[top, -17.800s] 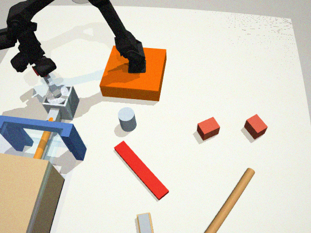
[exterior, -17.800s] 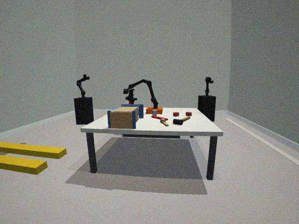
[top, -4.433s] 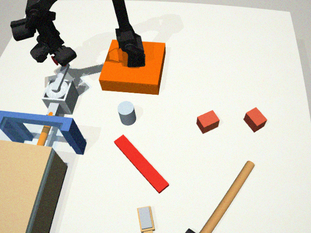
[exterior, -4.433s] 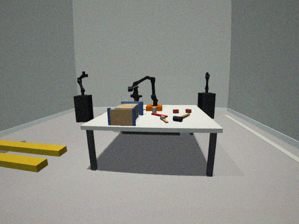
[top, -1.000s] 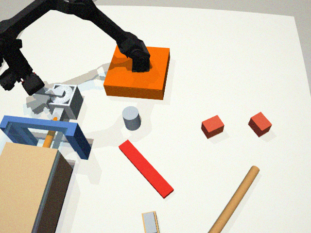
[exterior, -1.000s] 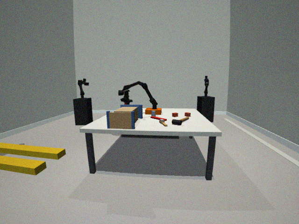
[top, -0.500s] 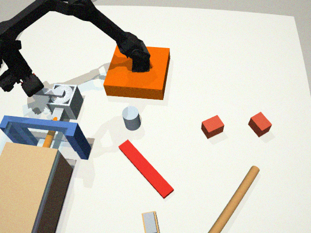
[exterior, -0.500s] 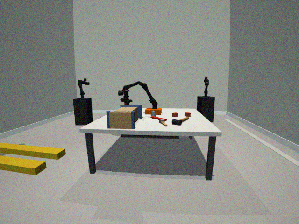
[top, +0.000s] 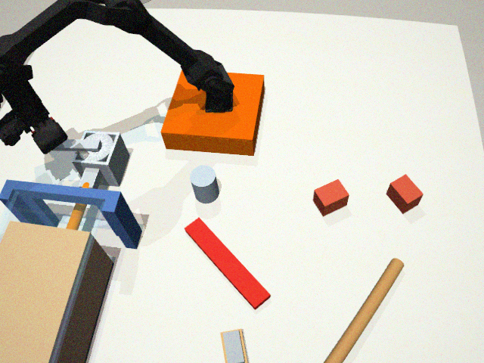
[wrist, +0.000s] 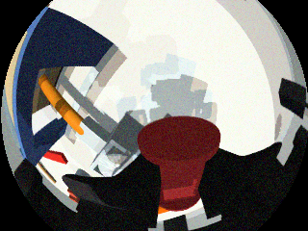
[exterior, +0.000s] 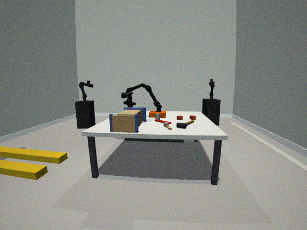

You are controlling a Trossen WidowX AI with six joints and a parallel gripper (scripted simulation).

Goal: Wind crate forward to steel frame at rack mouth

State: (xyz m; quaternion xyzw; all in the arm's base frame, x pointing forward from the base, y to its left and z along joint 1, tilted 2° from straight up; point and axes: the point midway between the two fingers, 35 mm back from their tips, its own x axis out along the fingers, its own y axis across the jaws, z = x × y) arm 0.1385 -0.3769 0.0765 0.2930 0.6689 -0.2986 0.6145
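My gripper tip is now 4 cm to the right of the winch handle and 1 cm above it. The rest, counted from my gripper tip: red knob: 2 cm above; flat red bar: 39 cm to the left, 25 cm ahead, 11 cm below; grey winch: 9 cm to the left, 8 cm below, 1 cm behind.
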